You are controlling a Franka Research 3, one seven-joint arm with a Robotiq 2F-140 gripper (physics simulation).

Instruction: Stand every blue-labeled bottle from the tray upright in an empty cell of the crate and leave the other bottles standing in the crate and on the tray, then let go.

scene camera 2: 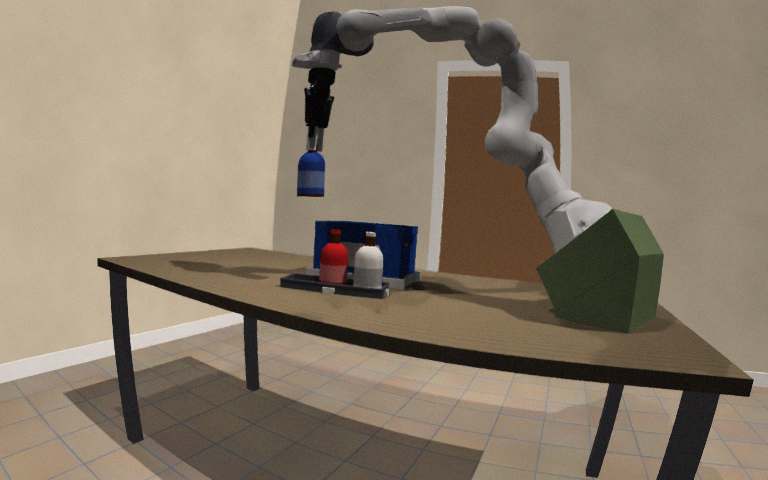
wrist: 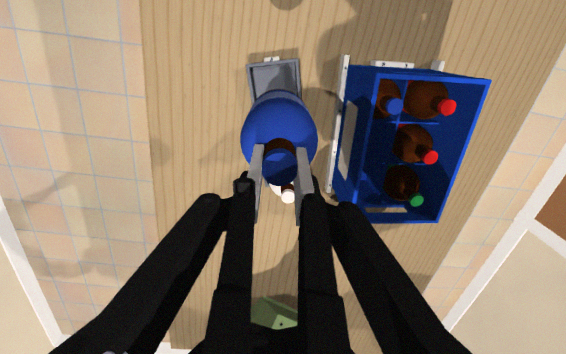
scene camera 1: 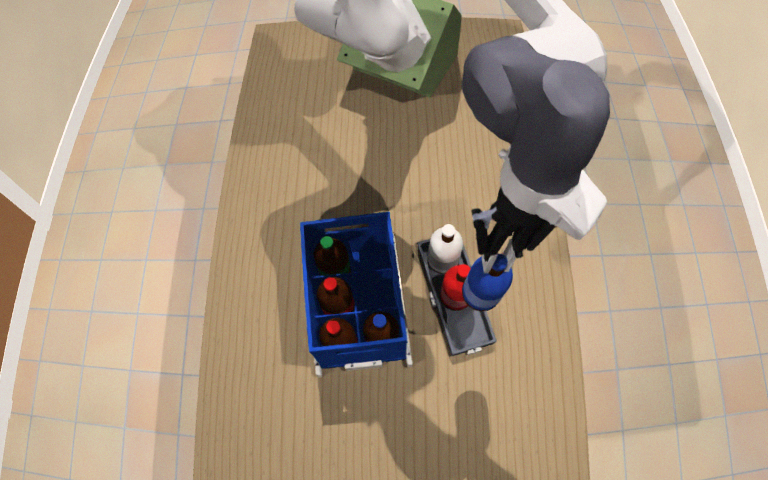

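Note:
My gripper (scene camera 1: 499,261) (scene camera 2: 316,141) (wrist: 279,160) is shut on the neck of the blue-labeled bottle (scene camera 1: 487,285) (scene camera 2: 310,174) (wrist: 279,117) and holds it upright, high above the tray (scene camera 1: 471,333) (scene camera 2: 294,282) (wrist: 274,75). A red-labeled bottle (scene camera 1: 454,289) (scene camera 2: 333,263) and a white-labeled bottle (scene camera 1: 445,249) (scene camera 2: 368,267) stand on the tray; in the wrist view the held bottle hides the red one. The blue crate (scene camera 1: 356,355) (scene camera 2: 405,251) (wrist: 470,145) holds several brown bottles: green-capped, two red-capped and blue-capped. Its two cells on the tray side, beside the green-capped and middle red-capped bottles, are empty.
The crate's raised walls and white base rails stand beside the tray. The arm's green mount (scene camera 1: 441,50) (scene camera 2: 611,283) (wrist: 274,314) stands at the far end of the wooden table (scene camera 1: 254,418) (scene camera 2: 453,328) (wrist: 195,100).

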